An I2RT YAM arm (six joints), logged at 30 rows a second.
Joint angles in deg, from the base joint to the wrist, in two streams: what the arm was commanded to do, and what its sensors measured. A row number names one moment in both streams.
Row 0, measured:
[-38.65 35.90 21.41 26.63 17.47 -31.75]
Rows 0 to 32, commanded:
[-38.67 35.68 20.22 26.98 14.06 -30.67]
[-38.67 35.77 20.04 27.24 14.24 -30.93]
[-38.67 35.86 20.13 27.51 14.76 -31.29]
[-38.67 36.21 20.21 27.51 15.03 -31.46]
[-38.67 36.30 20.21 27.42 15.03 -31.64]
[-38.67 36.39 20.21 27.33 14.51 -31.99]
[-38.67 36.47 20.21 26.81 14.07 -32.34]
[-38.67 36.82 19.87 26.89 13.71 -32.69]
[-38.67 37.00 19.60 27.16 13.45 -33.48]
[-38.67 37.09 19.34 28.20 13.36 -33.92]
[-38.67 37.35 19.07 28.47 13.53 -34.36]
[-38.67 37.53 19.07 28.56 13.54 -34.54]
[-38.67 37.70 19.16 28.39 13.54 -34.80]
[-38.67 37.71 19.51 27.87 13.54 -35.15]
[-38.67 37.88 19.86 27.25 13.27 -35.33]
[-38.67 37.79 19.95 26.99 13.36 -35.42]
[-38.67 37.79 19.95 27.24 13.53 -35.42]
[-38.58 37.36 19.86 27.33 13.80 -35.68]
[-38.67 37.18 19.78 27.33 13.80 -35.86]
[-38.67 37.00 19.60 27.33 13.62 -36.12]
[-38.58 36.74 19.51 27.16 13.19 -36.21]
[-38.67 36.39 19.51 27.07 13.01 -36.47]
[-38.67 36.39 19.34 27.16 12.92 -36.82]
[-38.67 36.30 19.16 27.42 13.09 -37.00]
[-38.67 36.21 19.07 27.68 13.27 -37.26]
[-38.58 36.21 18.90 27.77 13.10 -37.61]
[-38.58 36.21 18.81 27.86 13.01 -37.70]
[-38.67 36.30 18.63 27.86 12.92 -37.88]
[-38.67 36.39 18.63 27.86 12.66 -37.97]
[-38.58 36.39 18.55 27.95 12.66 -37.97]
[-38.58 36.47 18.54 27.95 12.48 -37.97]
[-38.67 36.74 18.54 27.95 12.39 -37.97]
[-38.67 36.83 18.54 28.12 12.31 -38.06]
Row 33, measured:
[-38.65 36.71 18.70 25.85 13.54 -36.42]
